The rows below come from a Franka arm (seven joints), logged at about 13 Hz.
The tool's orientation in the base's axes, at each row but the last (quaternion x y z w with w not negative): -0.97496 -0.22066 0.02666 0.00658; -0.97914 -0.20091 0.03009 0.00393; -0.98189 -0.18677 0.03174 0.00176; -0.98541 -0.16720 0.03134 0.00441; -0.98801 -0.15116 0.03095 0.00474; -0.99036 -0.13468 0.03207 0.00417; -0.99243 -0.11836 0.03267 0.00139; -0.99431 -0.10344 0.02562 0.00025; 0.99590 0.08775 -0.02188 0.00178; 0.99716 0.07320 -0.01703 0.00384; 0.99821 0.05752 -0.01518 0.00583
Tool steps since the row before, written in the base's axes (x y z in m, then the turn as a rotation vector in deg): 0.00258 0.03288 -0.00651 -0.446 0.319 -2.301; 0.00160 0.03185 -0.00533 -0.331 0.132 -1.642; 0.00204 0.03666 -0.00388 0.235 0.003 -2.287; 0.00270 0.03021 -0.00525 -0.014 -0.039 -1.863; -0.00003 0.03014 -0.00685 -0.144 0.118 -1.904; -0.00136 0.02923 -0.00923 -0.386 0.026 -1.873; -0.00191 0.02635 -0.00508 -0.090 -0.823 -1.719; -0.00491 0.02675 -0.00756 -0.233 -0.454 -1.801; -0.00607 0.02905 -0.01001 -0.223 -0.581 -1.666; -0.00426 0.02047 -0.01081 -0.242 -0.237 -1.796; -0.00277 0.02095 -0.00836 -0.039 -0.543 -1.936
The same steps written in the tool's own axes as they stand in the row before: 0.01680 -0.02841 0.00639 -0.152 -0.423 2.322; 0.01431 -0.02854 0.00508 -0.158 -0.219 1.658; 0.01558 -0.03329 0.00344 0.360 0.118 2.268; 0.01282 -0.02753 0.00501 0.086 0.068 1.860; 0.00939 -0.02864 0.00684 0.012 -0.120 1.909; 0.00707 -0.02838 0.00929 -0.247 -0.096 1.894; 0.00467 -0.02601 0.00506 -0.170 0.797 1.725; 0.00109 -0.02714 0.00767 -0.229 0.407 1.813; -0.00046 -0.02966 0.01005 -0.248 0.534 1.678; -0.00085 -0.02093 0.01074 -0.212 0.190 1.805; -0.00009 -0.02121 0.00816 -0.041 0.516 1.943
